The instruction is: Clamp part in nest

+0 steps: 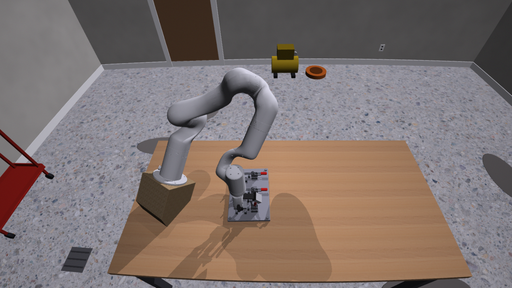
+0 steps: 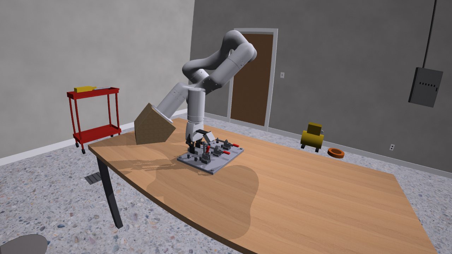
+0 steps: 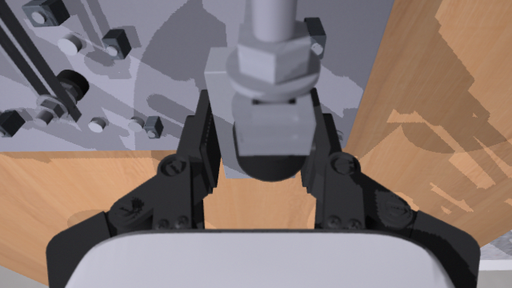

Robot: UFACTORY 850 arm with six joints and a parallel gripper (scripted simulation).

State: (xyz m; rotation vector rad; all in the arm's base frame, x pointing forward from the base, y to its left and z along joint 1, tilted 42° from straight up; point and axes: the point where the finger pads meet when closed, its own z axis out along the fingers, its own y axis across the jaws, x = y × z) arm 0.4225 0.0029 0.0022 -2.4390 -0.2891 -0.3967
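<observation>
Right now my hand is 1 cm short of the grey fixture plate, 11 cm to the right of it and 6 cm above it. Round my hand: grey block part 1 cm below.
</observation>
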